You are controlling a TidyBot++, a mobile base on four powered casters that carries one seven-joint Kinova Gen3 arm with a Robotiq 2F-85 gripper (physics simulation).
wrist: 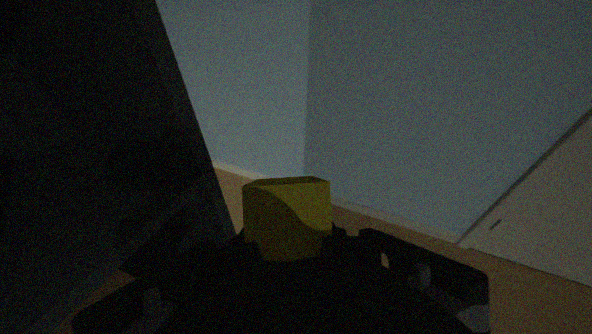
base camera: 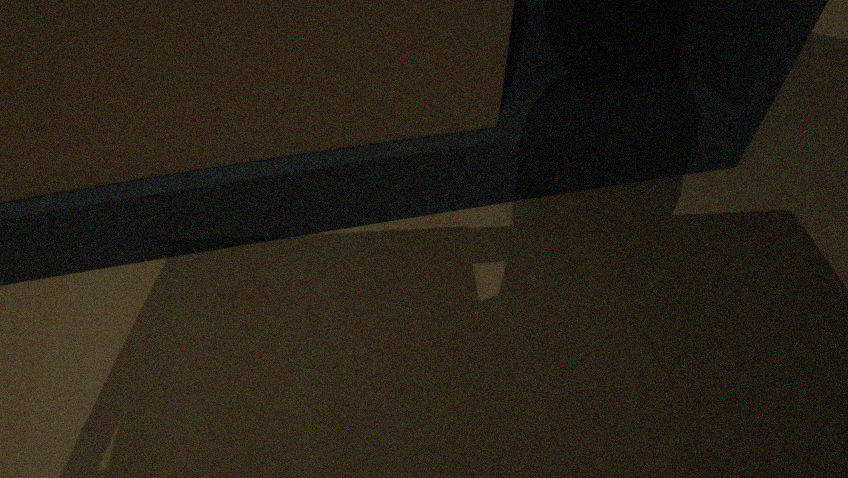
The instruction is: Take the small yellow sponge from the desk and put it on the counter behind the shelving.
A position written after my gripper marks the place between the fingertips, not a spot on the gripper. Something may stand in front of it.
Observation:
I see my gripper (wrist: 287, 229) and a pale door (wrist: 534, 223).

